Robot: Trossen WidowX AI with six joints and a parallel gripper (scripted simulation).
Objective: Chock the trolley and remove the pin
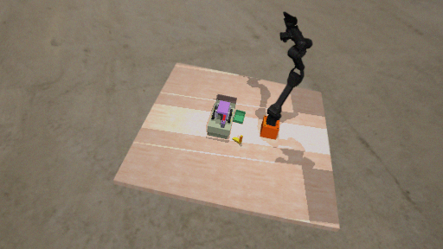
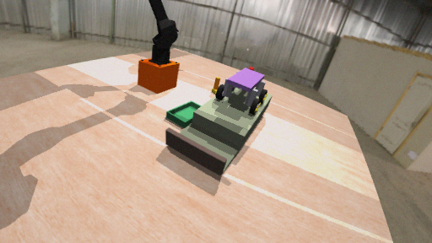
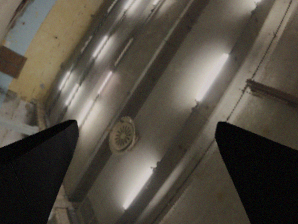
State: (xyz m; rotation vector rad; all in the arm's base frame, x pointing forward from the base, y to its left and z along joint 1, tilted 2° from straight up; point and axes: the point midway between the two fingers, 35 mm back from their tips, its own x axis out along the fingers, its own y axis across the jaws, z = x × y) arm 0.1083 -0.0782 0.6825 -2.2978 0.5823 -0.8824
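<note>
Right now the yellow chock is 8 cm ahead of my gripper tip, 26 cm to the left of it and 78 cm below it. Also, from my gripper tip: stop pin: 20 cm ahead, 23 cm to the left, 68 cm below; then dark raised lip: 25 cm ahead, 12 cm to the right, 77 cm below; then trolley: 23 cm ahead, 14 cm to the left, 69 cm below.
</note>
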